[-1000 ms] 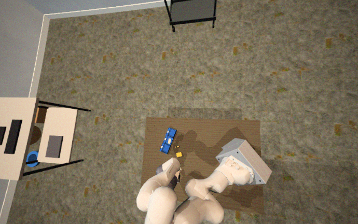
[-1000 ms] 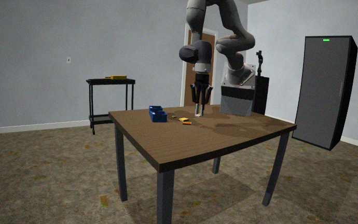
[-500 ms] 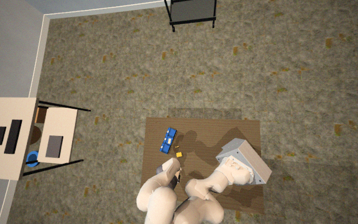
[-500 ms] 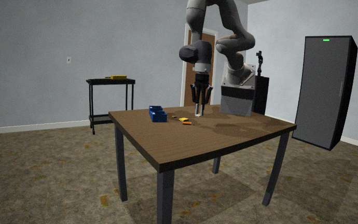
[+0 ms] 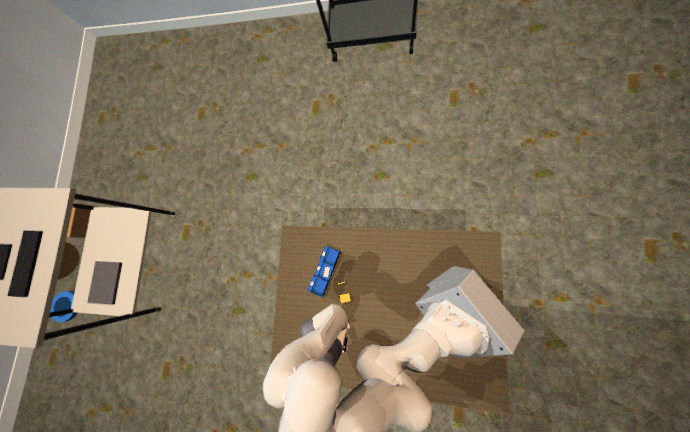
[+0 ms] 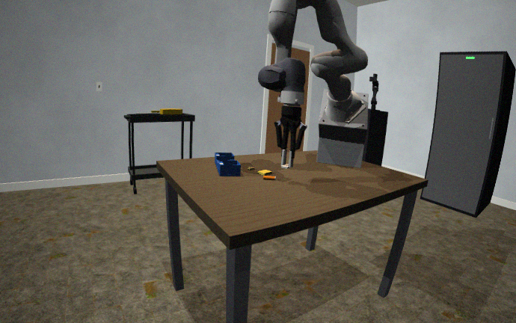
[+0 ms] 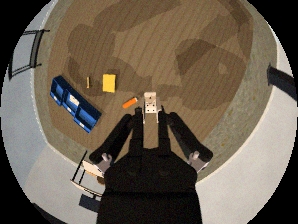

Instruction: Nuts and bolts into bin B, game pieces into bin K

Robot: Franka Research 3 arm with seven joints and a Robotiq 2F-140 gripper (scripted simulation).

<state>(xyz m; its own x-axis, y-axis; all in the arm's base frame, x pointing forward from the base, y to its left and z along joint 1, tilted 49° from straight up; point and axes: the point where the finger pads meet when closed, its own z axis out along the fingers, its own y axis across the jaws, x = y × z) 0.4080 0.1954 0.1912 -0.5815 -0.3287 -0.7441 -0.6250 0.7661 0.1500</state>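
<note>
My gripper is now 6 cm short of the orange piece, 3 cm to the left of it and 9 cm above it. The rest, counted from my hand: yellow block (6 cm ahead, 12 cm to the right, 9 cm below); then pale beige piece (3 cm below); then thin tan bolt (11 cm ahead, 17 cm to the right, 9 cm below).
</note>
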